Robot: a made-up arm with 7 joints.
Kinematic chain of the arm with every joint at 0, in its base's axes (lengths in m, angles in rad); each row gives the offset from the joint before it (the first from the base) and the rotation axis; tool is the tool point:
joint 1: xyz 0 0 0.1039 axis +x
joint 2: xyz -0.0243 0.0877 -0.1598 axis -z
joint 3: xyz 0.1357 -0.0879 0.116 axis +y
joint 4: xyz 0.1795 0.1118 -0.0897 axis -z
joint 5: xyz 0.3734 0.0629 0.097 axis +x
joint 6: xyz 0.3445 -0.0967 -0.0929 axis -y
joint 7: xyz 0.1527 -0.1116 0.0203 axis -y
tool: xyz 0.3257 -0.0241 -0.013
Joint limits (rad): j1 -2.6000..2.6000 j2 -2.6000..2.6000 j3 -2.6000..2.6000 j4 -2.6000..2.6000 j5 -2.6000..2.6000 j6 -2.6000..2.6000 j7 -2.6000..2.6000
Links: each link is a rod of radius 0.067 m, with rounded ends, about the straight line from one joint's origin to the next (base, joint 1, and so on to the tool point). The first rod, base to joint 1, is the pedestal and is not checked.
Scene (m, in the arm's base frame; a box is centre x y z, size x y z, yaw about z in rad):
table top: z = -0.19
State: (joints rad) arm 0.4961 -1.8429 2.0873 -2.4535 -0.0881 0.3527 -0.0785
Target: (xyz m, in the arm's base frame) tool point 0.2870 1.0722 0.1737
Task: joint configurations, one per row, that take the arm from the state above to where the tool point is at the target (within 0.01 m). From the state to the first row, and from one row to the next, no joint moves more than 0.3 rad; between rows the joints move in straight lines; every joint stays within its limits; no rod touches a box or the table.
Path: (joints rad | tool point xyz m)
1: 0.3764 -1.5649 2.1834 -2.4901 -0.1829 0.4734 0.0027 | -0.8481 0.5533 0.7284
2: 0.2567 -1.2870 2.2796 -2.5268 -0.2778 0.5942 0.0839 | -0.5216 0.9242 0.6353
3: 0.1370 -1.0090 2.3757 -2.5634 -0.3726 0.7149 0.1651 | -0.1146 1.1094 0.4265
4: 0.0173 -0.7311 2.4718 -2.6000 -0.4675 0.8356 0.2463 | 0.2870 1.0722 0.1737

